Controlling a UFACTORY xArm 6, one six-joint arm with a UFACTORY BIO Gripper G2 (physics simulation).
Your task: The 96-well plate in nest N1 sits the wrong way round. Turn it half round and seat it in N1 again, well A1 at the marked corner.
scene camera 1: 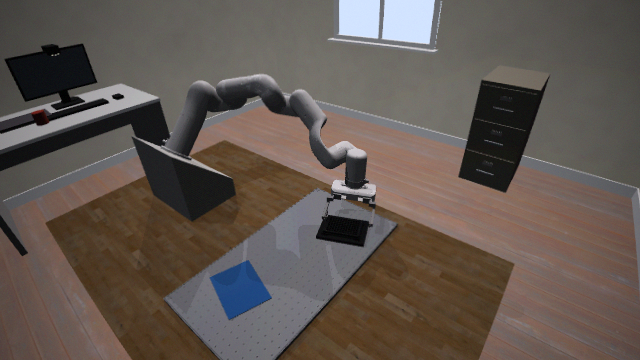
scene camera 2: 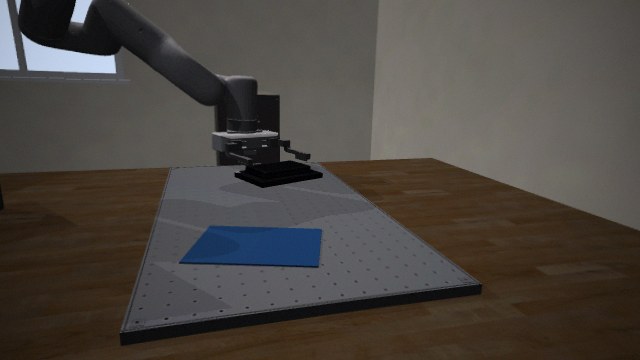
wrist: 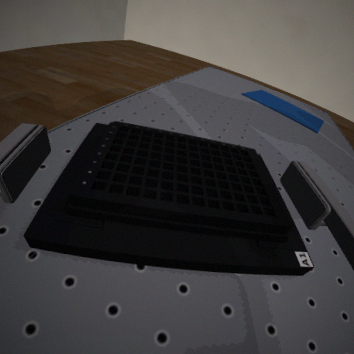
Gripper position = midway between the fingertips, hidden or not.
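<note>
Black 96-well plate (scene camera 2: 285, 168), (scene camera 1: 336, 226), (wrist: 140, 175). Flat blue square (scene camera 2: 219, 245), (scene camera 1: 239, 288), (wrist: 289, 110). Black nest N1 (wrist: 122, 242). My gripper (scene camera 1: 346, 222), (wrist: 176, 153).
</note>
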